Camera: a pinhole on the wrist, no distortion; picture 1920 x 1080 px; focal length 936.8 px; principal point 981.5 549.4 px. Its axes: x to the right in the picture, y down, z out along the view. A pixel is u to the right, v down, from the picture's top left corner.
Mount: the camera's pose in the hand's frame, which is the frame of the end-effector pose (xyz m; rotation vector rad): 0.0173 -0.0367 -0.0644 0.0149 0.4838 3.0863
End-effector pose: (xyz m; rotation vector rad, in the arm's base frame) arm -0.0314 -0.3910 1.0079 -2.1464 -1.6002 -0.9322
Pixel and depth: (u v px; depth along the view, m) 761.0 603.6 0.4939
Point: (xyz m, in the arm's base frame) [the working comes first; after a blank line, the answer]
In the camera's frame: -0.1163 0.0286 0.4939

0.2018 -0.0722 0.8036
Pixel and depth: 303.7 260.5 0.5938
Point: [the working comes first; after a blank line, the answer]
In the camera's frame: -0.4296 -0.1831 0.5938

0.4749 0.1034 1.0217
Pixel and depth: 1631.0 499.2 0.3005
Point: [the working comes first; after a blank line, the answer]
In the camera's frame: 0.2083 -0.0161 0.3005

0.0759 -0.4243 0.7331
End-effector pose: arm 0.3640 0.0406 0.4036 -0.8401 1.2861 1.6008
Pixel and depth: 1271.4 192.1 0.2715
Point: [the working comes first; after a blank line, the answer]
In the camera's frame: 0.0840 -0.1036 0.2715

0.2552 0.1758 0.5509
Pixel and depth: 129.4 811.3 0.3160
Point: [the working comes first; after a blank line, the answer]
In the camera's frame: -0.2874 0.0883 0.3160

0.2830 0.3655 0.1767
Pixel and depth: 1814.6 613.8 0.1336
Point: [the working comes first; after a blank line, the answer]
In the camera's frame: 0.1188 0.0092 0.1336

0.4051 0.0830 0.5081
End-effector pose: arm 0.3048 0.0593 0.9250 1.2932 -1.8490 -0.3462
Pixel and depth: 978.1 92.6 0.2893
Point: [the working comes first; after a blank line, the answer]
In the camera's frame: -0.0010 -0.1411 0.2893

0.0553 0.0806 0.9507
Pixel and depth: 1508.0 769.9 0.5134
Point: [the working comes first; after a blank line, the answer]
In the camera's frame: 0.2885 0.1208 0.5134

-0.0193 0.1924 0.5210
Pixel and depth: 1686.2 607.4 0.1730
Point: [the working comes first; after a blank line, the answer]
In the camera's frame: 0.1301 0.0107 0.1730

0.2341 0.1362 0.8138
